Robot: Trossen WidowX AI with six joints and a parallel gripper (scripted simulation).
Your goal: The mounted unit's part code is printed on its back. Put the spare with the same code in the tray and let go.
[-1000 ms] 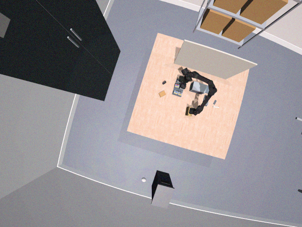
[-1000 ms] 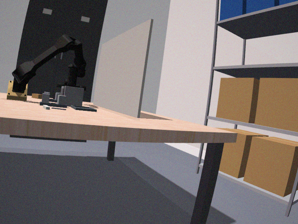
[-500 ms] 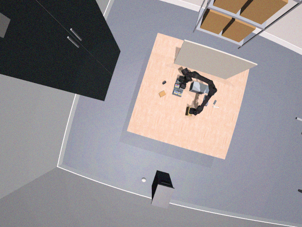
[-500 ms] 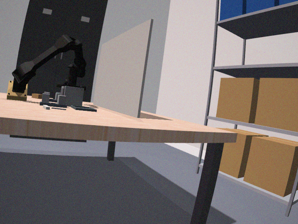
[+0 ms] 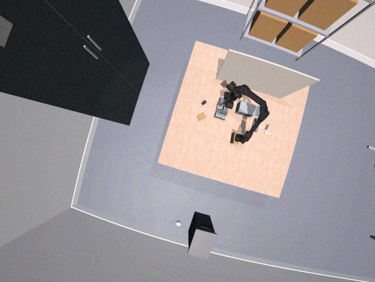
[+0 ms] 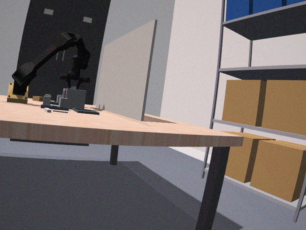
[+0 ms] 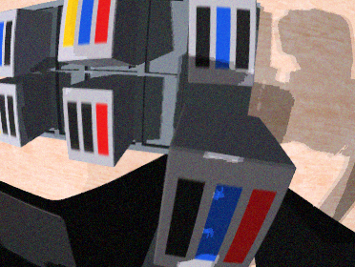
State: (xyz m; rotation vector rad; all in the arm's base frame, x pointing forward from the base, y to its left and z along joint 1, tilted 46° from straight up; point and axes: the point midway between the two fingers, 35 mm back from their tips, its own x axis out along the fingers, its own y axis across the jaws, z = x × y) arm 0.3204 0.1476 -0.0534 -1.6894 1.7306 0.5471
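Right now my gripper tip is 1 cm past the flat dark tray, 36 cm to the left of it and 8 cm above it. Also, from my gripper tip: grey mounted unit 3 cm behind, 17 cm to the right, 3 cm below; then grey spare block 2 cm above; then spares rack 7 cm behind, 4 cm to the left, 8 cm below.
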